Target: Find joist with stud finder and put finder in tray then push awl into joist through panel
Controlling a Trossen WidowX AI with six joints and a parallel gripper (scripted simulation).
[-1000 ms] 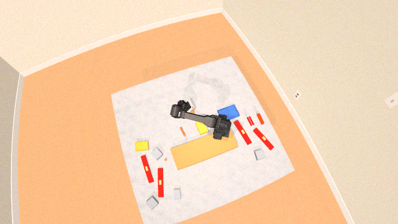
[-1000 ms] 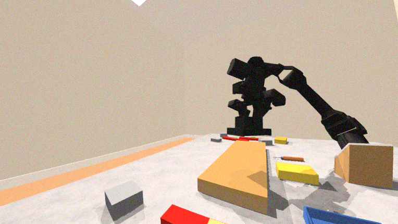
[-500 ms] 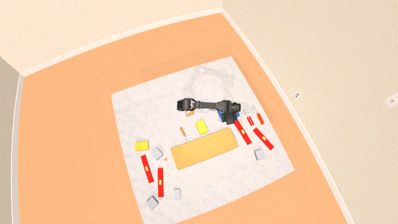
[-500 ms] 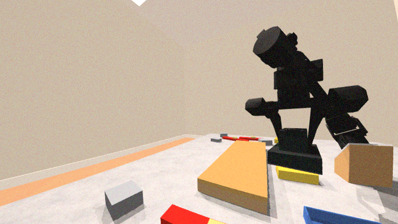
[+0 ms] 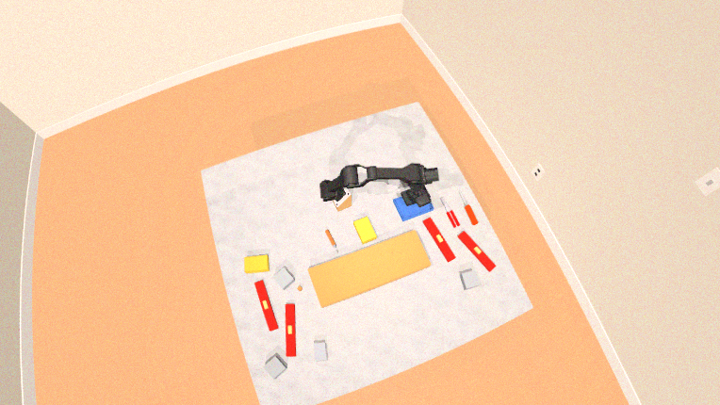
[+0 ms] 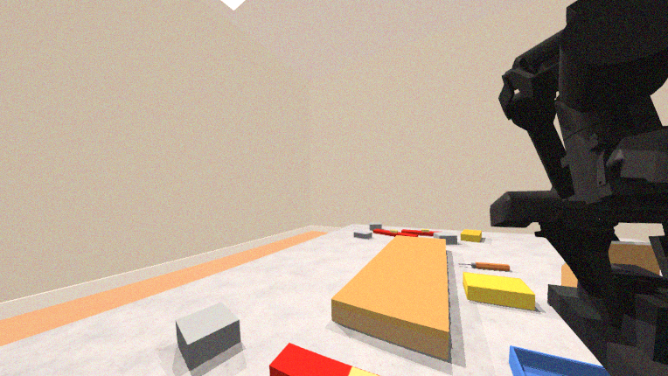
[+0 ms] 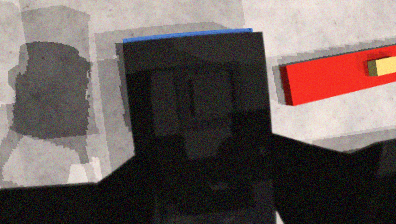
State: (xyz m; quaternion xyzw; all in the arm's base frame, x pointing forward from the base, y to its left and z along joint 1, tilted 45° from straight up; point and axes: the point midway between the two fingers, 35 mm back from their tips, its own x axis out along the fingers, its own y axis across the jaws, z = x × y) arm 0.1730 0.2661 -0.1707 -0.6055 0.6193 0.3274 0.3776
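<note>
Right now my gripper tip is 10 mm to the left of the blue tray and 110 mm above it. From my gripper tip the other things lie so: stud finder 10 mm to the left, 20 mm above; indicator square 20 mm to the left, 30 mm above; awl 20 mm ahead, 430 mm to the right, 110 mm below.
</note>
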